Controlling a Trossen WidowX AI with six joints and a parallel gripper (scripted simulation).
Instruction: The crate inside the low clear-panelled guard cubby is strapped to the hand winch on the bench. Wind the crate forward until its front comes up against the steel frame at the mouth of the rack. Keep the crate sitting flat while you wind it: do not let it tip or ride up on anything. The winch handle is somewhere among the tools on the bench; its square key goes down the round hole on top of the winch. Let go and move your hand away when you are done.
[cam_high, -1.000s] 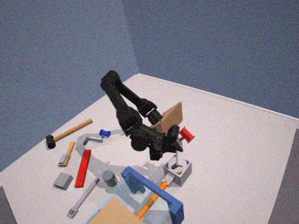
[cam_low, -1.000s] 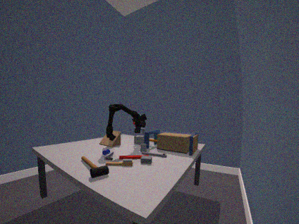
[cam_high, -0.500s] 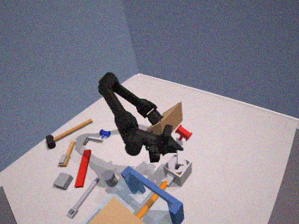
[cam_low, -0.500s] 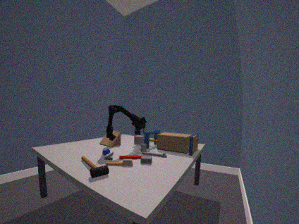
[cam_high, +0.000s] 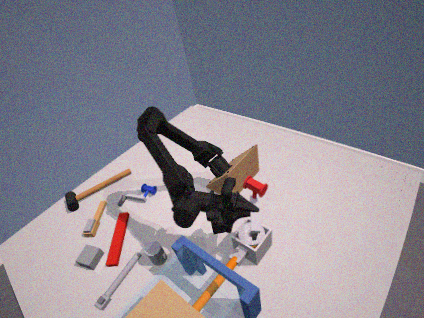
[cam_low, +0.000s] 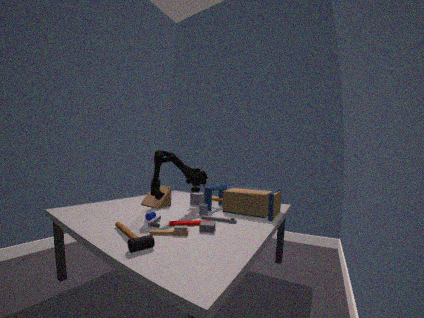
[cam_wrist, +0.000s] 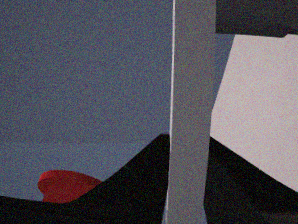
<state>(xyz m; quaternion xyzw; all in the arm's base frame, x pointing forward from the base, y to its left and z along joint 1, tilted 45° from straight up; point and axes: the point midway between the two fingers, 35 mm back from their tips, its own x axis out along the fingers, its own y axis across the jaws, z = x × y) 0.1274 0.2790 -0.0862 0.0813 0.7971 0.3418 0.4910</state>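
My gripper tip is now 4 cm to the left of the red knob, 4 cm below it and 3 cm past it. From my gripper tip the other things lie so: winch handle (1 cm to the right, 1 cm above); grey winch (16 cm below, 3 cm to the right, 1 cm ahead); blue steel frame (18 cm ahead, 8 cm below).
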